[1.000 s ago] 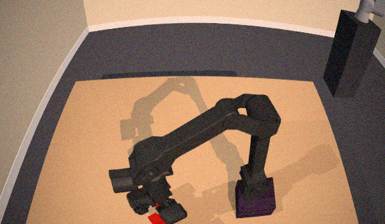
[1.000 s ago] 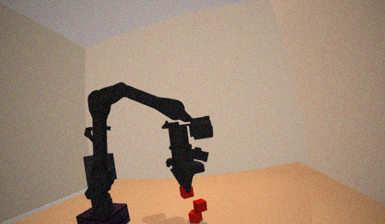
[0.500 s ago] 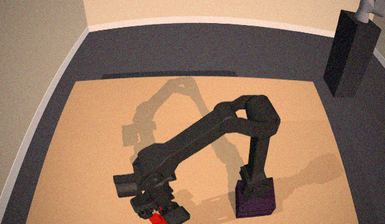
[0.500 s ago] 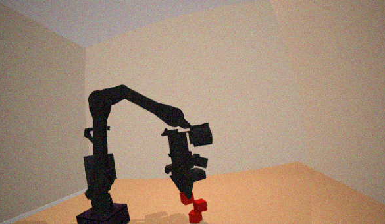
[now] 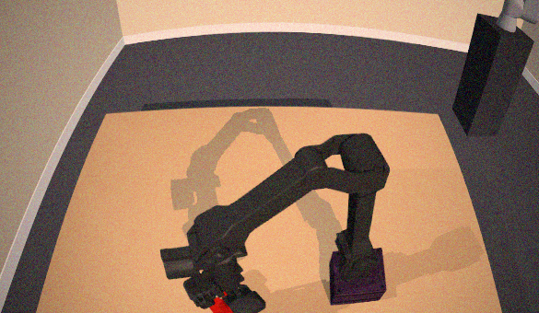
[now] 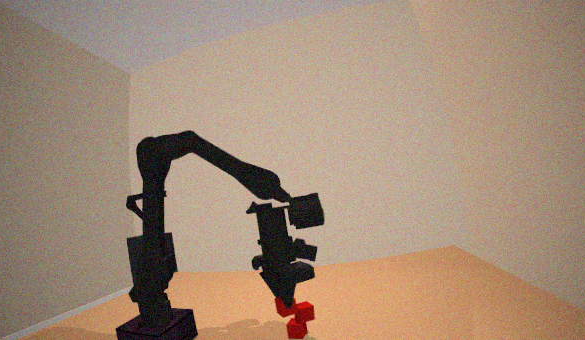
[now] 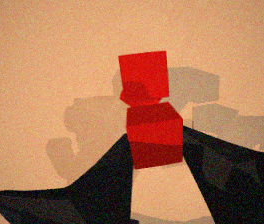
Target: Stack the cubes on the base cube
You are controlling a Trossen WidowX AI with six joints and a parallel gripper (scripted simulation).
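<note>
Right now the red cube is 30 mm below my gripper tip, 30 mm ahead of it and 20 mm to the left of it.
</note>
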